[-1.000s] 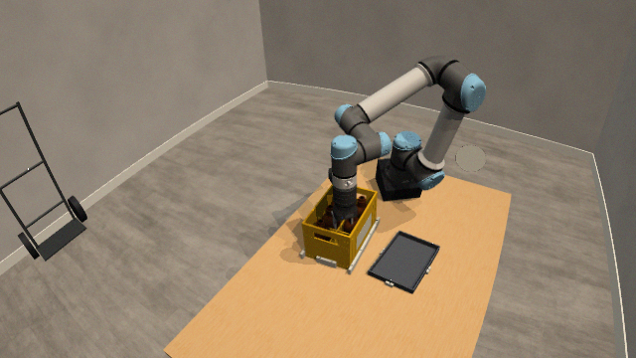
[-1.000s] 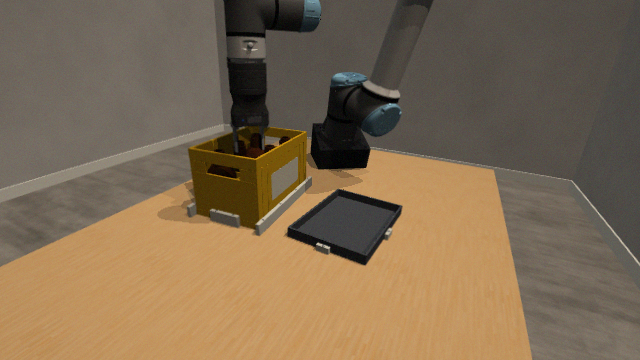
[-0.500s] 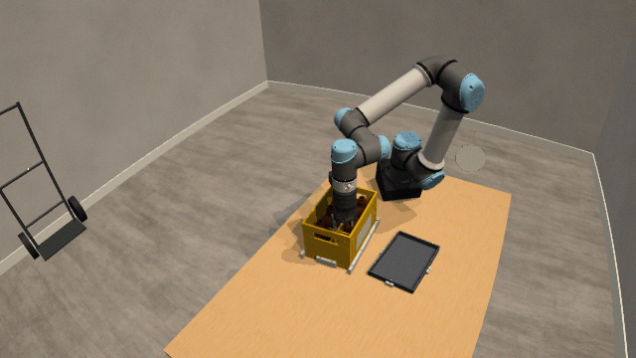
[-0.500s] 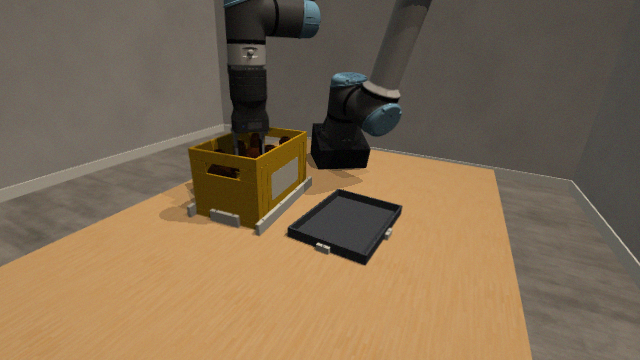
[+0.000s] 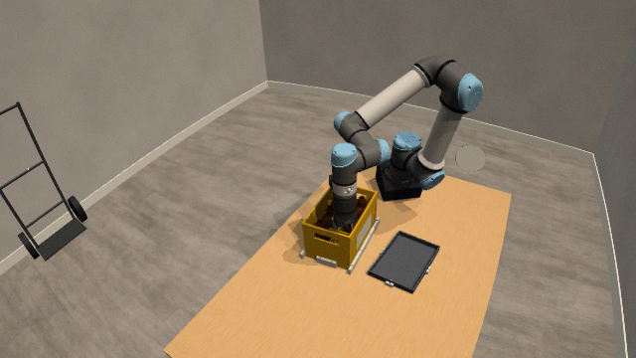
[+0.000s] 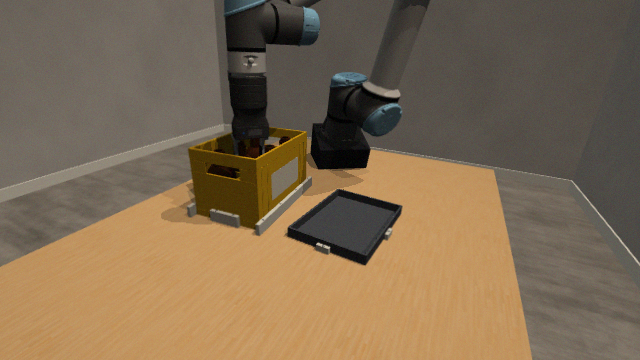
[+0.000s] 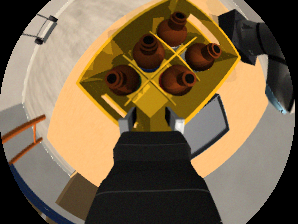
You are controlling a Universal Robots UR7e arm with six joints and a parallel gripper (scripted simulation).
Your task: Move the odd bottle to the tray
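Right now the bottle is 9 cm behind my hand, 1 cm to the right of it and 8 cm below it. Round my hand: yellow crate 8 cm behind, 6 cm to the right, 8 cm below; then dark tray 11 cm behind, 21 cm to the left, 15 cm below.
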